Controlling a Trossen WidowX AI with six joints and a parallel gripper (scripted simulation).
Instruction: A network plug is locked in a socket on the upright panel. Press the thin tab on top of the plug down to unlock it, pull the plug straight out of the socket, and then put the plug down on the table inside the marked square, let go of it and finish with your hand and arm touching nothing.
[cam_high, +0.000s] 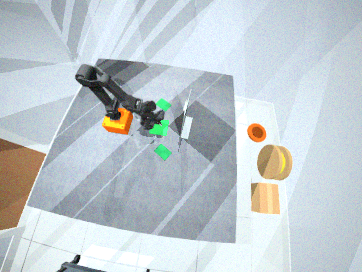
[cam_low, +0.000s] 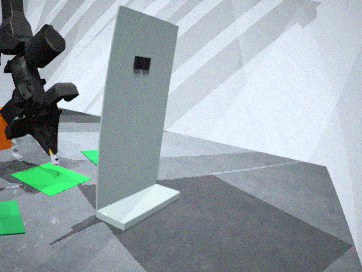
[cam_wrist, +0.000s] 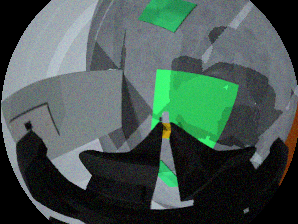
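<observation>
The green marked square lies 1 cm behind my gripper tip and 5 cm below it. The rest, counted from my gripper tip: upright grey panel 16 cm ahead, 2 cm to the right, 9 cm above; yellow plug right at my gripper tip.
</observation>
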